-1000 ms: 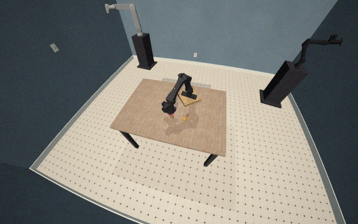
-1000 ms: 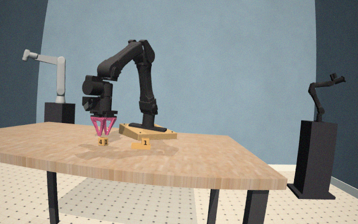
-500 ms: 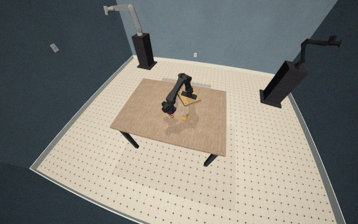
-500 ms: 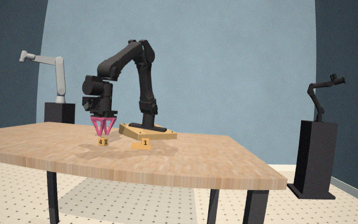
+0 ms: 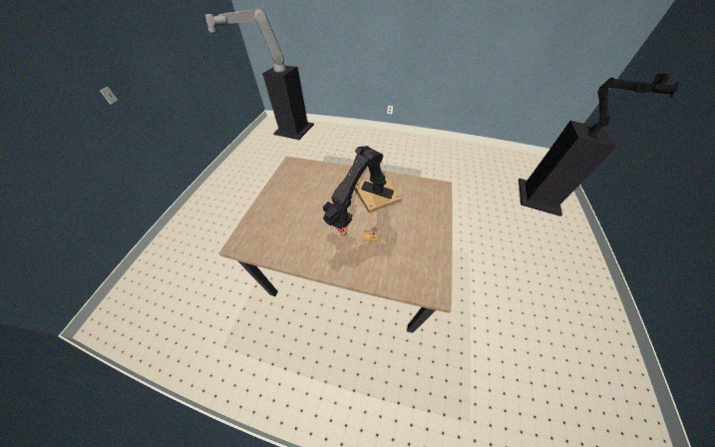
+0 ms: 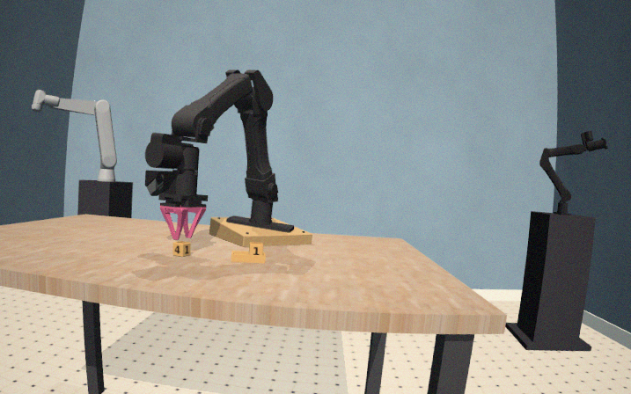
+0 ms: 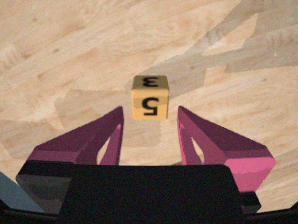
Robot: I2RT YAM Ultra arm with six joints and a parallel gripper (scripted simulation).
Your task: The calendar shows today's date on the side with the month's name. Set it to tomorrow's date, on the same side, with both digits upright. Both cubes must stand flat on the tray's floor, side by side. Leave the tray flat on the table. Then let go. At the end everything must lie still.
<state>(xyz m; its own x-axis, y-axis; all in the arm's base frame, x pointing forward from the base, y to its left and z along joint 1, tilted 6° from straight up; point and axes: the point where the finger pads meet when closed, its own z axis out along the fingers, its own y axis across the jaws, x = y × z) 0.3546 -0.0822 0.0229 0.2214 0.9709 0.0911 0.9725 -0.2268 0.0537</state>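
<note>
The digit cube lies 3 cm below my hand. Round my hand: tan tray 15 cm to the left, 4 cm below, 3 cm behind.
</note>
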